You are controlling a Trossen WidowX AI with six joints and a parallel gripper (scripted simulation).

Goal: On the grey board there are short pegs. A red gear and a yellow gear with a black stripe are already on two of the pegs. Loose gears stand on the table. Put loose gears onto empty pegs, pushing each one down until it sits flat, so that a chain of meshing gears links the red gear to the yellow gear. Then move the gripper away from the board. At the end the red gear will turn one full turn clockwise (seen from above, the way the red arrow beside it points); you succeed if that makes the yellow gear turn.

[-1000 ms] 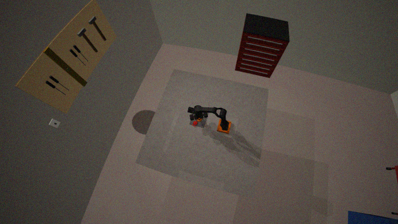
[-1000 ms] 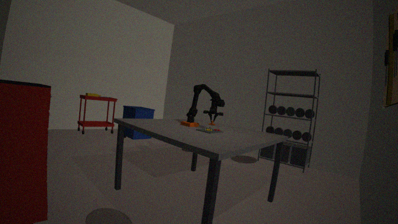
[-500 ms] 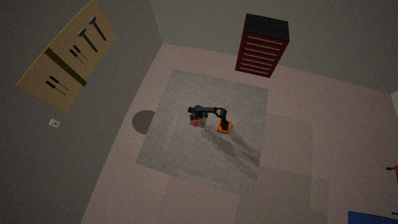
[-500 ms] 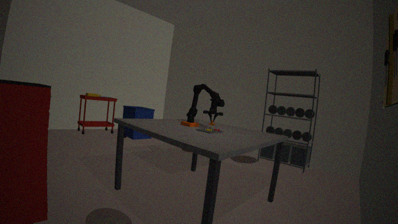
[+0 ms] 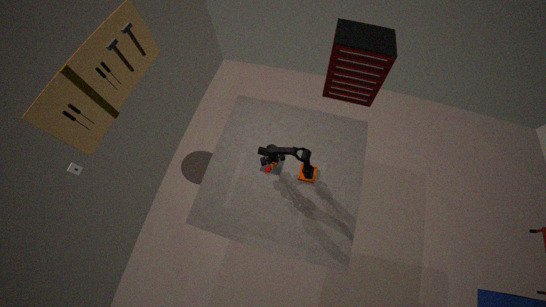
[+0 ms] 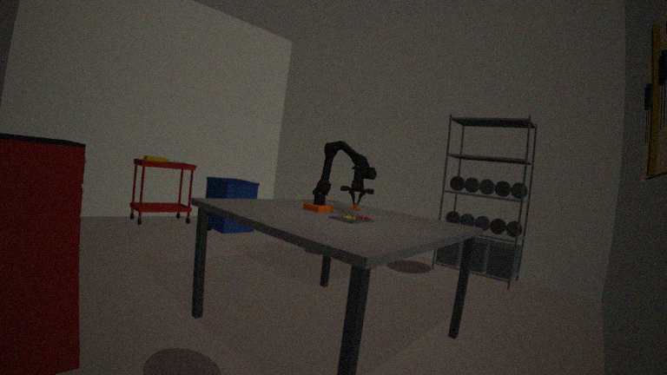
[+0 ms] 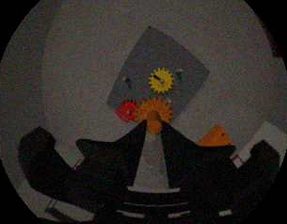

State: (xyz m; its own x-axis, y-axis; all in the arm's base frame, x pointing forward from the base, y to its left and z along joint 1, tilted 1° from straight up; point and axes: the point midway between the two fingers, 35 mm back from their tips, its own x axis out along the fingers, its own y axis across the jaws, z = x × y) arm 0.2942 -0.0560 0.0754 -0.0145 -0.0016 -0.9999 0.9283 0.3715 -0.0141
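Right now the yellow gear is 70 mm below my gripper tip, 60 mm to the right of it and 10 mm ahead of it. Also, from my gripper tip: orange gear: 10 mm below; then red arrow: 70 mm below, 60 mm to the left, 60 mm ahead.
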